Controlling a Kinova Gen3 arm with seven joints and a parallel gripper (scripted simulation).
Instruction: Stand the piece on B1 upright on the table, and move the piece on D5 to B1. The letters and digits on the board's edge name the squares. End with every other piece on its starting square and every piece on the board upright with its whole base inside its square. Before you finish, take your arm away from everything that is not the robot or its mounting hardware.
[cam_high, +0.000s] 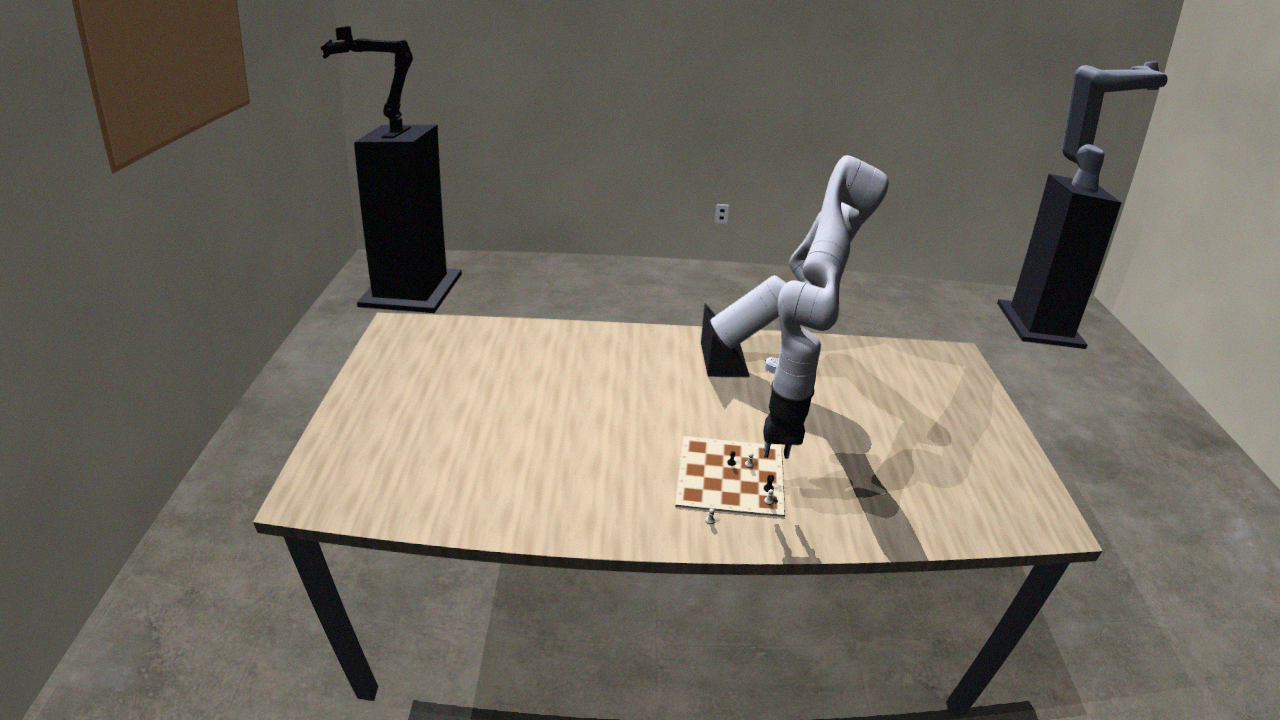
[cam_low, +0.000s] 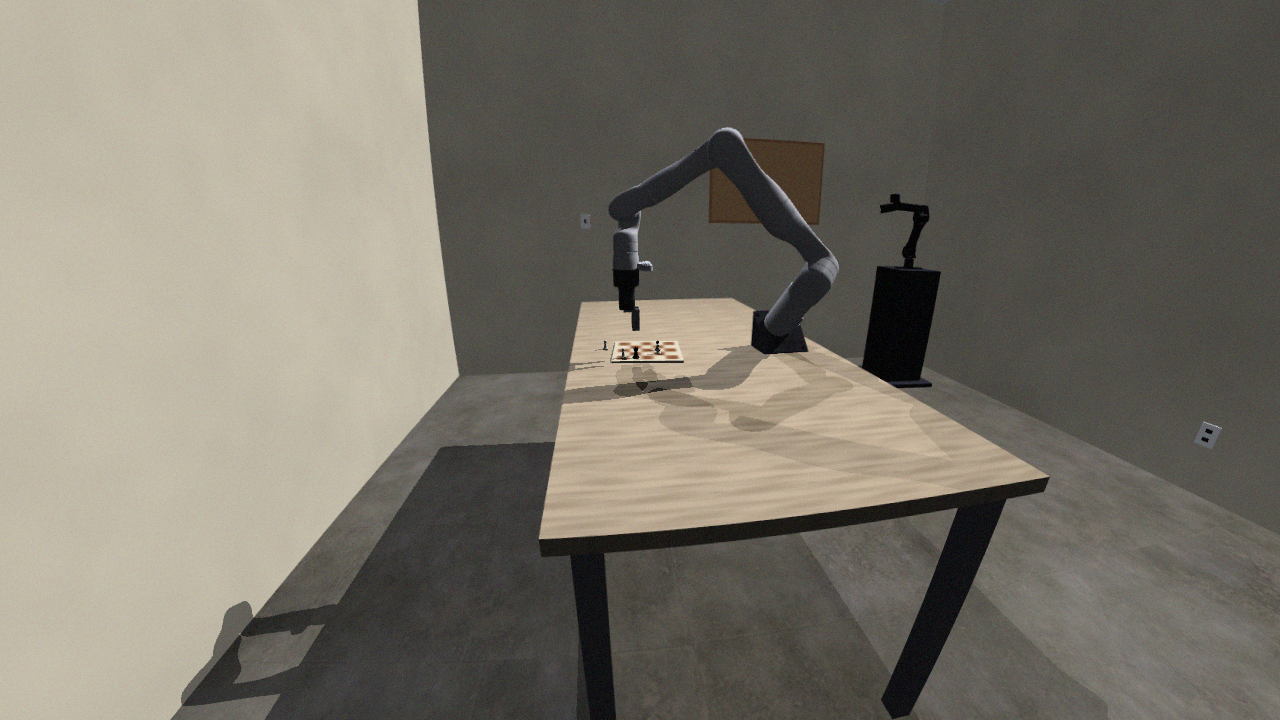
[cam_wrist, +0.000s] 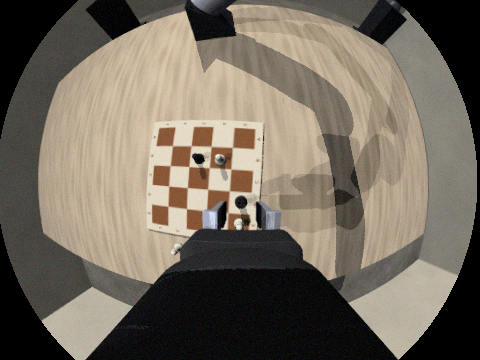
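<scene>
Right now the chessboard is 4 cm behind my hand, 8 cm to the right of it and 11 cm below it.
</scene>
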